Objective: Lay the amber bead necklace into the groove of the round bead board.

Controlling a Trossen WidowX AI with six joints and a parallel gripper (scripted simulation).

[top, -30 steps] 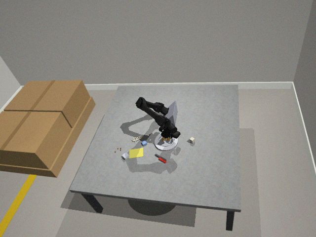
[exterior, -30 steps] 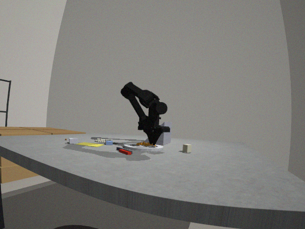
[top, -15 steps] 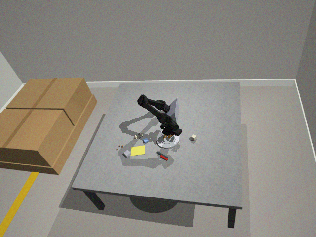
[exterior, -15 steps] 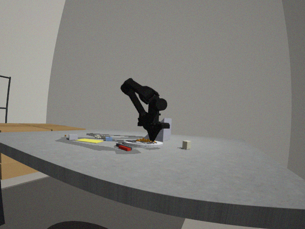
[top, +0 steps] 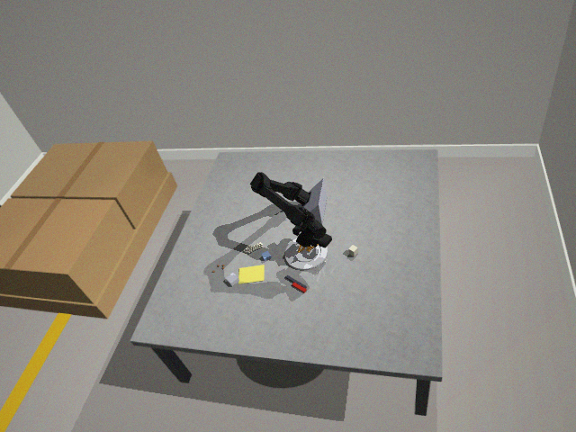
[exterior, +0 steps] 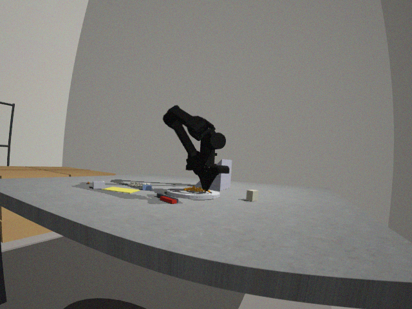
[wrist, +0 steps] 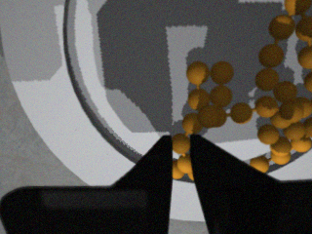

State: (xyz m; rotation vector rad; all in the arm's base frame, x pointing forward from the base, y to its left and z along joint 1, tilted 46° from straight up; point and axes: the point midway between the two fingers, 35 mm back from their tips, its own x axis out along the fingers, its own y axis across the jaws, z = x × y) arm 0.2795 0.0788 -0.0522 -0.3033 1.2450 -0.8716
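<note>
My gripper tip is 4 cm to the left of the round bead board, 3 cm short of it and 1 cm above it. Round my gripper tip: blue cube: 22 cm to the right, 7 cm ahead, 1 cm below; then cream cube: 19 cm to the left, 1 cm ahead; then red-handled tool: 21 cm ahead, 4 cm to the right, 1 cm below.
</note>
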